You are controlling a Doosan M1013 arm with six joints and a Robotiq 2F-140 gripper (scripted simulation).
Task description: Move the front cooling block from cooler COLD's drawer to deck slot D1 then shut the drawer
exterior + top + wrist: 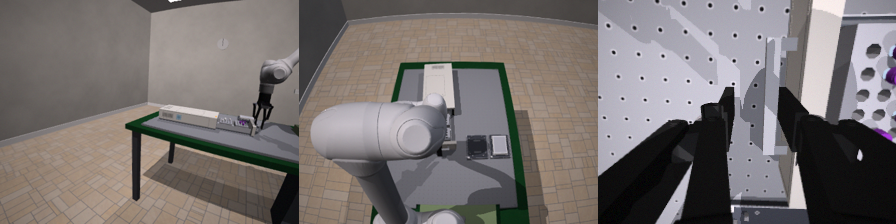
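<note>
Right now the cooling block is 12 cm ahead of my hand and 4 cm below it. Also, from my hand: drawer (15 cm ahead, 3 cm below); deck slot D1 (22 cm to the right, 6 cm below, 4 cm ahead); cooler COLD (33 cm ahead, 3 cm below).
</note>
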